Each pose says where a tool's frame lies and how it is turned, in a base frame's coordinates. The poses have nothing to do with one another.
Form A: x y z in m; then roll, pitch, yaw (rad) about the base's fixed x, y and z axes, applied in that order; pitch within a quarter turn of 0, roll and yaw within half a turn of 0.
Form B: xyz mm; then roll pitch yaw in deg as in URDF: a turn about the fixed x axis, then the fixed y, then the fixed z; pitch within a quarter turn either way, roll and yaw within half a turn. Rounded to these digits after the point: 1 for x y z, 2 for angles.
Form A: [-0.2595 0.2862 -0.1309 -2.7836 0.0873 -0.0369]
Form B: [-259.5 286.2 -130.9 -159.49 5.00 -2.11]
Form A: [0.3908 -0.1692 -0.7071 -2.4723 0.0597 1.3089]
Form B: [390.8 -169.2 -707.1 -141.65 3.42 74.99]
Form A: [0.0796 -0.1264 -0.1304 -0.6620 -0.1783 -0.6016]
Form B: [79.6 -126.4 -130.4 -37.93 -10.22 -34.47]
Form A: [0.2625 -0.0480 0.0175 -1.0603 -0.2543 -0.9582]
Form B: [262.5 -48.0 17.5 -60.75 -14.57 -54.90]
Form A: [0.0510 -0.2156 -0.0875 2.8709 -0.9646 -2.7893]
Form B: [51.0 -215.6 -87.5 164.49 -55.27 -159.82]
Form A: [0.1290 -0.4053 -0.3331 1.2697 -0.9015 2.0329]
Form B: [129.0 -405.3 -333.1 72.75 -51.65 116.48]
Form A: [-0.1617 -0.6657 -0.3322 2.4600 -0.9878 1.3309]
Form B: [-161.7 -665.7 -332.2 140.95 -56.60 76.25]
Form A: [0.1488 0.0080 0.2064 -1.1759 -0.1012 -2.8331]
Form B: [148.8 8.0 206.4 -67.37 -5.80 -162.32]
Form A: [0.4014 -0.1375 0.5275 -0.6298 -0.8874 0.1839]
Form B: [401.4 -137.5 527.5 -36.08 -50.84 10.54]
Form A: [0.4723 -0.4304 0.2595 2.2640 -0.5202 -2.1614]
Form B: [472.3 -430.4 259.5 129.72 -29.81 -123.84]
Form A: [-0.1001 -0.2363 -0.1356 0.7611 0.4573 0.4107]
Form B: [-100.1 -236.3 -135.6 43.61 26.20 23.53]
